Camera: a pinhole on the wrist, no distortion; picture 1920 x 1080 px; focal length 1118.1 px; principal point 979.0 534.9 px. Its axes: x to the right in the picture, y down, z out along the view. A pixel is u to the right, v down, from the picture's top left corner.
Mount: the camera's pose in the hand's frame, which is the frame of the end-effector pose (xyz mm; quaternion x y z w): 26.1 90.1 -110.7 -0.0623 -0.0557 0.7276 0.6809
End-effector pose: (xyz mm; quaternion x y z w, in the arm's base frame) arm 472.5 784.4 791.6 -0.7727 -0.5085 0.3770 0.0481
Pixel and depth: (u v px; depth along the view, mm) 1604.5 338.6 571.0
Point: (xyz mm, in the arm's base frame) 494.2 448.5 265.6
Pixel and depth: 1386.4 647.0 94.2
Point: 577.8 730.3 749.5
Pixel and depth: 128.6 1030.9 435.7
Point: 56.8 637.8 814.1
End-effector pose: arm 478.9 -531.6 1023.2 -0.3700 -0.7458 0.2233 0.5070
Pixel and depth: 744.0 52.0 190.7
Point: 396.3 -431.8 994.0
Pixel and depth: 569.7 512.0 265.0
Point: 337.6 -533.5 964.1
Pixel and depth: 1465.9 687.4 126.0
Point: 520.0 -452.8 908.2
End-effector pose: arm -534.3 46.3 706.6 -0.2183 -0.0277 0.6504 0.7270
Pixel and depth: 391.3 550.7 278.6
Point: -538.6 75.6 879.2
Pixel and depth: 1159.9 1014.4 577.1
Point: -875.6 -132.8 1100.4
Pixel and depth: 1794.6 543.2 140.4
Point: -723.5 60.2 663.2
